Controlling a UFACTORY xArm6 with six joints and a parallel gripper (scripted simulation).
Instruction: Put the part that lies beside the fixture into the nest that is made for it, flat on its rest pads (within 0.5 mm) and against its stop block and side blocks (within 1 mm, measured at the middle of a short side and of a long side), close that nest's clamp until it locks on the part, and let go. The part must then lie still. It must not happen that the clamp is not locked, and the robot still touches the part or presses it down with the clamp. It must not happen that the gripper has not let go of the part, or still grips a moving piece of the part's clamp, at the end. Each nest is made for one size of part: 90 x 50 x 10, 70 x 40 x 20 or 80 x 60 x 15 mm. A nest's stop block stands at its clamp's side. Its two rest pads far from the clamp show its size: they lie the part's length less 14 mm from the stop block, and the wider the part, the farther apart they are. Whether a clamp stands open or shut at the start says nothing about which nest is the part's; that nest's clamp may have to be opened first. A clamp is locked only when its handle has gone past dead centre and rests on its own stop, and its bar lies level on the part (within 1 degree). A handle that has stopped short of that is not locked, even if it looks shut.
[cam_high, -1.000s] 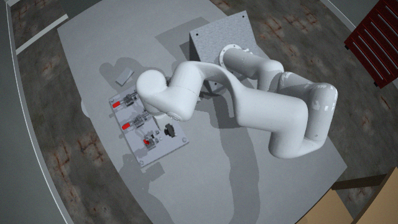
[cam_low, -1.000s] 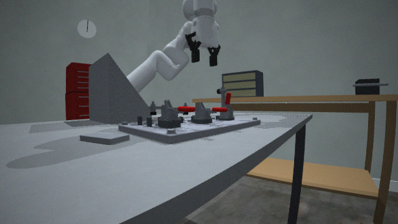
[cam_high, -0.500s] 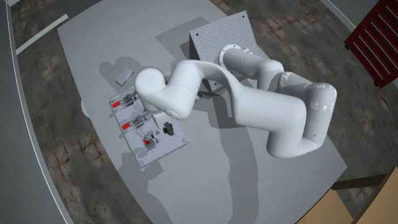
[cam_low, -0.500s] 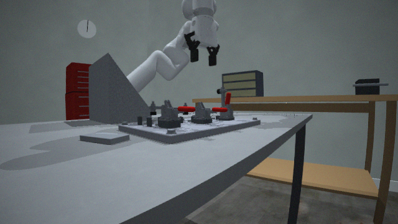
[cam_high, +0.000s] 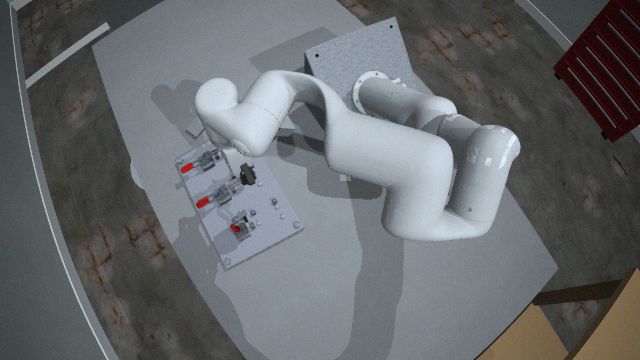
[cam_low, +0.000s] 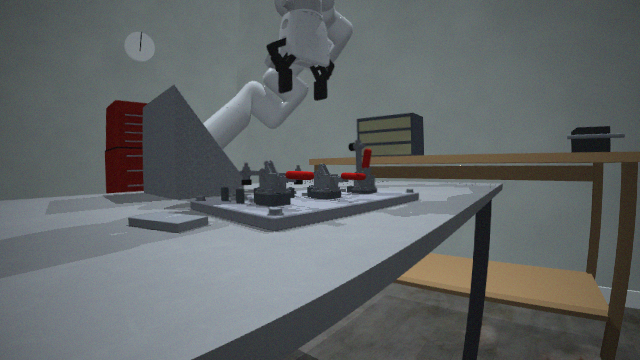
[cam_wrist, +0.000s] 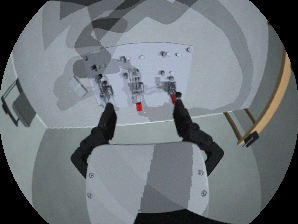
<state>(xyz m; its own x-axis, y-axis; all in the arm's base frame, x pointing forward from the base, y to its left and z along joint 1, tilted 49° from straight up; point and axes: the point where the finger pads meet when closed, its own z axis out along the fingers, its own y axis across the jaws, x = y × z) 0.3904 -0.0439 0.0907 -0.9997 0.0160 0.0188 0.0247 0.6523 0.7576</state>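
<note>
Now: hand 4 cm short of the grey part, 28 cm to the left of it and 21 cm above it. From my hand the other things lie so: grey fixture plate 4 cm ahead, 3 cm to the right, 21 cm below.
</note>
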